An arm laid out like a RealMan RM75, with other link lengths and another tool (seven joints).
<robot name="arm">
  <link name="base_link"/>
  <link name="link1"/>
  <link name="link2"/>
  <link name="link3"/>
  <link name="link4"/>
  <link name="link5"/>
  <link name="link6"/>
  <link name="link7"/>
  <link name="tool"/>
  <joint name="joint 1" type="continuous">
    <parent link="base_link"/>
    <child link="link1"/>
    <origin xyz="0 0 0.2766"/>
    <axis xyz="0 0 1"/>
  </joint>
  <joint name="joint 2" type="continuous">
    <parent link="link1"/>
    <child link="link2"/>
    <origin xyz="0 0 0"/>
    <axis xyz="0 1 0"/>
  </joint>
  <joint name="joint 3" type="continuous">
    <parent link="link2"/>
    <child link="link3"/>
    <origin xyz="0 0 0.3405"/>
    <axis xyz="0 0 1"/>
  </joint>
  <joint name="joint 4" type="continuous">
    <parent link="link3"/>
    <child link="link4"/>
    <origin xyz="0 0 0"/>
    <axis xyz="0 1 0"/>
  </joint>
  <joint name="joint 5" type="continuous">
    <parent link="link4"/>
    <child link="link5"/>
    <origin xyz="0 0 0.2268"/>
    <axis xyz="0 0 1"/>
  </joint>
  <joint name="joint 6" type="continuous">
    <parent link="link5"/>
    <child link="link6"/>
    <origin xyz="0 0 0"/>
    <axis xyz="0 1 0"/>
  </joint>
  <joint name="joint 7" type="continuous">
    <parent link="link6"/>
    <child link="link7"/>
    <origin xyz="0 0 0.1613"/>
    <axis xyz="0 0 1"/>
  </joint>
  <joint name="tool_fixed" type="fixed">
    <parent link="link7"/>
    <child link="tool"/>
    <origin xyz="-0.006 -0.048 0.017" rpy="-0.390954 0 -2.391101"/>
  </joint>
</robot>
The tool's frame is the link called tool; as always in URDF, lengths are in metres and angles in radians. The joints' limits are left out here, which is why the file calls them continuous.
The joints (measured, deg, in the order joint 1, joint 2, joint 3, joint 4, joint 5, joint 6, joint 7), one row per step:
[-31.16, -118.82, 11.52, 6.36, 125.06, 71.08, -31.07]
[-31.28, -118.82, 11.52, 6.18, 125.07, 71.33, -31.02]
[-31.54, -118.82, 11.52, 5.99, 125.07, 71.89, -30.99]
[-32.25, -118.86, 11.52, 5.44, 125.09, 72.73, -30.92]
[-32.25, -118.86, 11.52, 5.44, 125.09, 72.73, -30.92]
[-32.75, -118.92, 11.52, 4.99, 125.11, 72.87, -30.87]
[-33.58, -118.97, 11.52, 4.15, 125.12, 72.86, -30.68]
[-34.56, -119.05, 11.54, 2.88, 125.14, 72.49, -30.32]
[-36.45, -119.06, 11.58, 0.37, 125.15, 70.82, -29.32]
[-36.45, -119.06, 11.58, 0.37, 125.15, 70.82, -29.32]
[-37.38, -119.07, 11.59, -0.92, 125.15, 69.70, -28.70]
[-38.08, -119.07, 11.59, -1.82, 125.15, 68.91, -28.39]
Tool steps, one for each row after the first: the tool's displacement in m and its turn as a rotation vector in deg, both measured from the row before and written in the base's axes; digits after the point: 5 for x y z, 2 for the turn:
[0.00202, 0.00019, -0.00080, -0.14, -0.30, -0.29]
[0.00397, 0.00089, -0.00078, -0.19, -0.55, -0.61]
[0.00902, 0.00255, -0.00271, -0.48, -1.05, -1.21]
[0.00000, 0.00000, 0.00000, 0.00, 0.00, 0.00]
[0.00529, 0.00179, -0.00254, -0.33, -0.47, -0.56]
[0.00809, 0.00302, -0.00406, -0.48, -0.57, -0.82]
[0.00935, 0.00279, -0.00623, -0.67, -0.54, -0.82]
[0.01499, 0.00597, -0.01092, -0.97, -0.04, -1.21]
[0.00000, 0.00000, 0.00000, 0.00, 0.00, 0.00]
[0.00685, 0.00272, -0.00564, -0.42, 0.25, -0.51]
[0.00506, 0.00209, -0.00391, -0.35, 0.13, -0.31]

